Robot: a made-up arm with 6 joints.
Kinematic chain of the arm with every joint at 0, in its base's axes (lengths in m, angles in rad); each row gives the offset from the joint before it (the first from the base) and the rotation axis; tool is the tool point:
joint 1: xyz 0 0 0.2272 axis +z
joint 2: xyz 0 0 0 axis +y
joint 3: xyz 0 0 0.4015 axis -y
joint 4: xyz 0 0 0 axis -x
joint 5: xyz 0.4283 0 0 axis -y
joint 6: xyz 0 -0.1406 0 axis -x
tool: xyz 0 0 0
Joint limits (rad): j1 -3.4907..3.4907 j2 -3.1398..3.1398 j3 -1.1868..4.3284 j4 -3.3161..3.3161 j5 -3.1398..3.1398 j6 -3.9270..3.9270
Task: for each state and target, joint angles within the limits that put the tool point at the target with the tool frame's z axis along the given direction. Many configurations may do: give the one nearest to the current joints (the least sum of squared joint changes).
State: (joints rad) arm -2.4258 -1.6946 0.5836 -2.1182 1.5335 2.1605
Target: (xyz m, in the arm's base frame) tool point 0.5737 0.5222 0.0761 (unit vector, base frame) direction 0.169 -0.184 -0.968
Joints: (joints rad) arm -2.4445 -2.1690 1.1143 -1.3405 1.4060 1.7215
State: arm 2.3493 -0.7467 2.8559 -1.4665 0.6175 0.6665
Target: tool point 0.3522 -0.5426 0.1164 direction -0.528 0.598 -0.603
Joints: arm 1.9805 -1.0164 3.1619 -0.7068 -0.2287 0.9453
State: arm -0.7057 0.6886 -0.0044 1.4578 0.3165 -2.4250
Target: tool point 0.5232 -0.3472 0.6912 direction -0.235 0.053 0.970
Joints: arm -0.6976 0.5014 0.4781 2.0919 -0.3899 -2.2435
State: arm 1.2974 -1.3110 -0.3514 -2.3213 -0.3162 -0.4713
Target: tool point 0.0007 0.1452 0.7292 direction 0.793 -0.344 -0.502
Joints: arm 0.9466 -0.7475 -0.0028 -2.2137 0.2076 0.1112
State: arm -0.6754 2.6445 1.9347 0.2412 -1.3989 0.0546
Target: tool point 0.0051 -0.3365 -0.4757 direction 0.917 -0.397 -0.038
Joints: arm -1.1333 3.1380 2.2961 0.1941 -0.6806 0.5791
